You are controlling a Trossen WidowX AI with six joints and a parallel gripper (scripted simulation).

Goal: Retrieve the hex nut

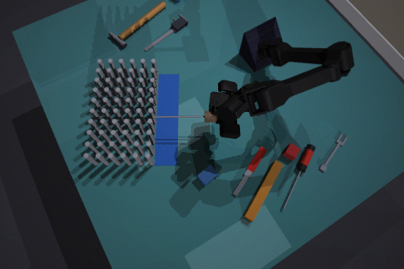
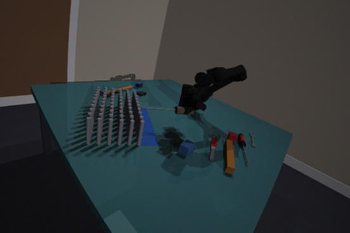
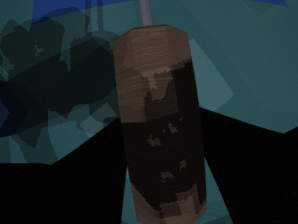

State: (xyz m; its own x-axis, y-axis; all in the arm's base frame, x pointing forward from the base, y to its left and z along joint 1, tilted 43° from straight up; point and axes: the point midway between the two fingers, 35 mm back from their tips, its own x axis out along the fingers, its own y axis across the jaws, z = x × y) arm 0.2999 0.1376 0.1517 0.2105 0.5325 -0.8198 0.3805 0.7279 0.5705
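Now: the blue taped strip 14 cm ahead of my gripper tip, 11 cm to the right of it and 10 cm below it. From my gripper tip the other things lie so: orange bar (6 cm behind, 27 cm to the left, 8 cm below); red cube (21 cm behind, 20 cm to the left, 8 cm below); small fork tool (36 cm behind, 26 cm to the left, 10 cm below).
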